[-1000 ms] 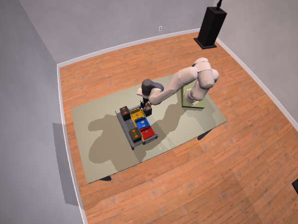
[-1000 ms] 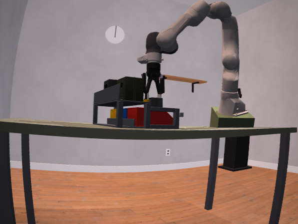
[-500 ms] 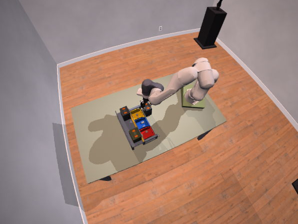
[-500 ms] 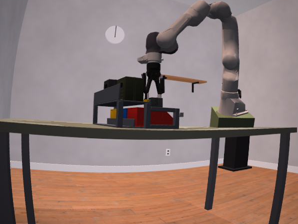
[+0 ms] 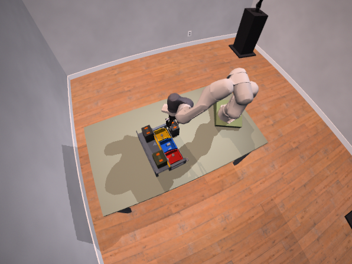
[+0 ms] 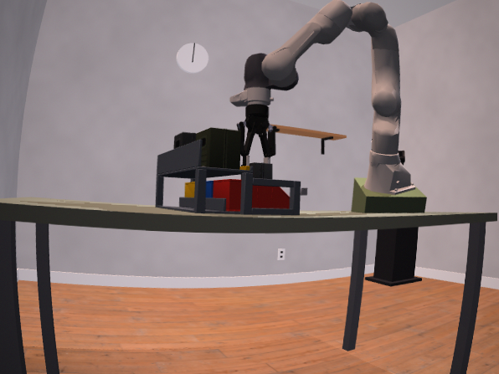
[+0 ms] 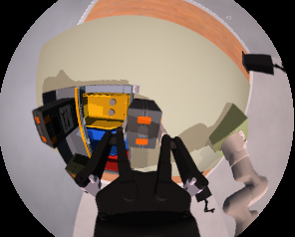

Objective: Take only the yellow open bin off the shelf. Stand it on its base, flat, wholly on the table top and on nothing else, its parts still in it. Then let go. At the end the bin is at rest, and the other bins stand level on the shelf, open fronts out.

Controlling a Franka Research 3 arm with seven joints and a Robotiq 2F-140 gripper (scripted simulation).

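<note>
My gripper is now 50 mm above the black box. The rest, counted from my hand: yellow bin: 130 mm ahead, 90 mm below, 10 mm to the left; red bin: 240 mm to the left, 100 mm ahead, 90 mm below; blue bin: 120 mm to the left, 110 mm ahead, 90 mm below.
</note>
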